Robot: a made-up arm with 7 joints.
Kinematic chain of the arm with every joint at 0, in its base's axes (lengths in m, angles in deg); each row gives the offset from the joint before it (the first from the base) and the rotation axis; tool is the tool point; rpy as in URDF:
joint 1: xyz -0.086 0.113 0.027 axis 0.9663 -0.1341 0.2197
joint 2: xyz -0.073 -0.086 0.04 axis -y
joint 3: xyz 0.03 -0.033 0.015 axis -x
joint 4: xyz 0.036 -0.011 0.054 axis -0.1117 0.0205 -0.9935
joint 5: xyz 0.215 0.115 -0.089 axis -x
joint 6: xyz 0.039 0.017 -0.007 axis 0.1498 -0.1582 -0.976
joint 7: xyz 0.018 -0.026 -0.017 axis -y
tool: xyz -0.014 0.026 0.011 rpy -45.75 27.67 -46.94
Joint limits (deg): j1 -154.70..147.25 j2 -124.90..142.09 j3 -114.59..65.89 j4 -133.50..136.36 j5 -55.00..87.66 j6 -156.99..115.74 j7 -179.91..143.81
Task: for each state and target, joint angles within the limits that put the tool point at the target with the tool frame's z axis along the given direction. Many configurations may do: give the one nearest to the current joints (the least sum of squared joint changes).
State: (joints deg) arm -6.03 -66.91 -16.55 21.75 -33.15 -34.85 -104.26
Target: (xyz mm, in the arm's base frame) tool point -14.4 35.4 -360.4 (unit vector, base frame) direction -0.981 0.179 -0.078
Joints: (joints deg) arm 29.01 -67.15 3.36 50.64 -11.28 -42.44 -144.93
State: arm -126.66 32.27 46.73 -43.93 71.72 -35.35 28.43
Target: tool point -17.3 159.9 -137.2 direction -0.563 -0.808 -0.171
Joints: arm -112.01 59.80 6.16 -59.79 84.97 -42.87 47.70
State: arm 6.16 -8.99 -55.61 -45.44 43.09 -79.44 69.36
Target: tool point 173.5 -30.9 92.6 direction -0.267 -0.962 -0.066
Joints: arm 31.18 -29.56 -106.89 -27.70 37.84 -81.99 63.62
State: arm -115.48 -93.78 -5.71 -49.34 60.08 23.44 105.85
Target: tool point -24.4 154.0 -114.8 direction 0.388 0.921 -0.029
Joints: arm -111.39 -83.49 -22.67 -93.91 67.17 27.99 60.94
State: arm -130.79 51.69 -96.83 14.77 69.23 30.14 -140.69
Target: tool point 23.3 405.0 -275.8 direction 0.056 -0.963 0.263
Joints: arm -151.42 74.68 -109.85 -5.30 81.59 4.26 -162.90
